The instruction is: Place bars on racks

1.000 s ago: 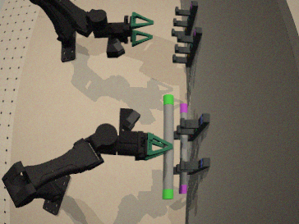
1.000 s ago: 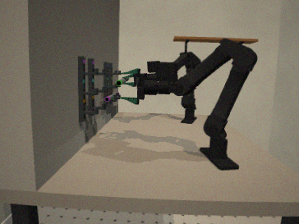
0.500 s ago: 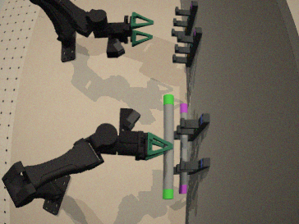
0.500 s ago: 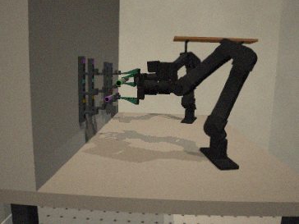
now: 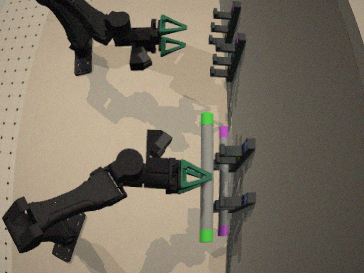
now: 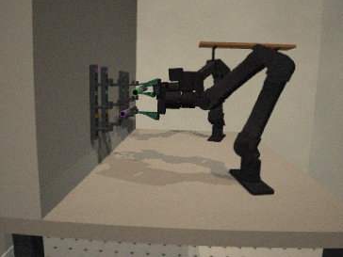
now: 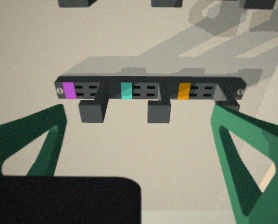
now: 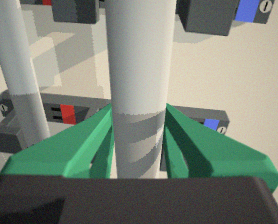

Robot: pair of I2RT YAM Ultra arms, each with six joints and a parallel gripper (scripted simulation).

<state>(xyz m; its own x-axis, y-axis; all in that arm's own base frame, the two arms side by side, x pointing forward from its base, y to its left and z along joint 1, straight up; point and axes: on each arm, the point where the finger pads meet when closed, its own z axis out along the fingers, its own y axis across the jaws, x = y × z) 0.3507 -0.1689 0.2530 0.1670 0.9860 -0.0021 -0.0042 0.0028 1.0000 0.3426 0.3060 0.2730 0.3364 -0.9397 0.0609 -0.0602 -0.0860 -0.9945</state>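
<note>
The green-ended bar is right at my right hand. Round my right hand: magenta-ended bar (60 mm ahead, 10 mm to the left, 110 mm below); dark wall (160 mm ahead, 190 mm to the left, 150 mm above).
</note>
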